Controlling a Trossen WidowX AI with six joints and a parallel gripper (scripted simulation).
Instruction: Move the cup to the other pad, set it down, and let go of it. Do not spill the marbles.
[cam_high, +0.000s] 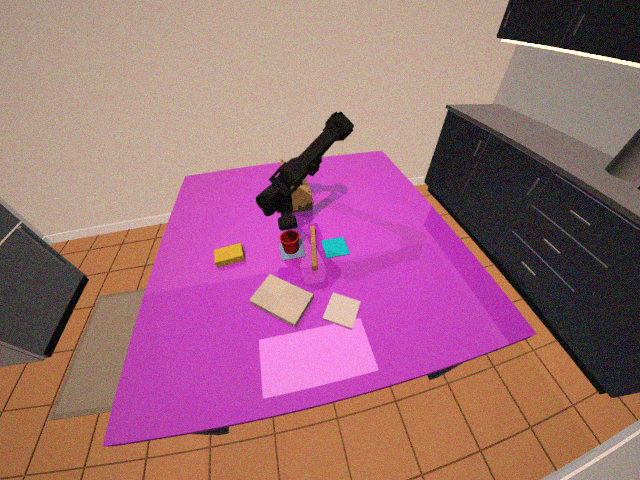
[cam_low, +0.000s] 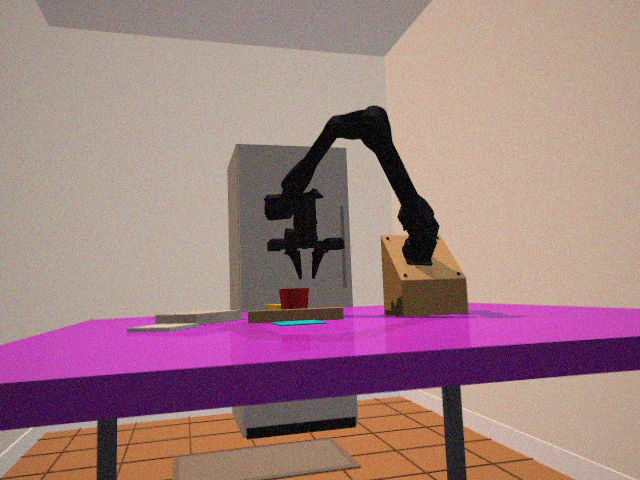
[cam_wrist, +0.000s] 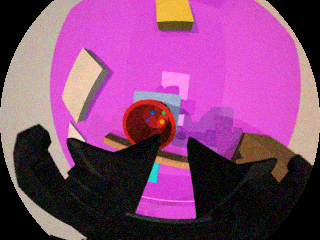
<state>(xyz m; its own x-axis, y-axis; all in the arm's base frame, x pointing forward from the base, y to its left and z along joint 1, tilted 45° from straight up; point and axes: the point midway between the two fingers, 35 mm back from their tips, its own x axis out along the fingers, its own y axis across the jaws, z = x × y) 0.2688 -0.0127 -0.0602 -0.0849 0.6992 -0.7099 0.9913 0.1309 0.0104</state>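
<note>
Right now my gripper tip is 40 mm short of the red cup and 60 mm above it. Also, from my gripper tip: wooden bar 40 mm ahead, 90 mm to the left, 90 mm below; yellow block 40 mm ahead, 250 mm to the right, 80 mm below; blue-grey pad 40 mm ahead, 10 mm to the left, 100 mm below.
</note>
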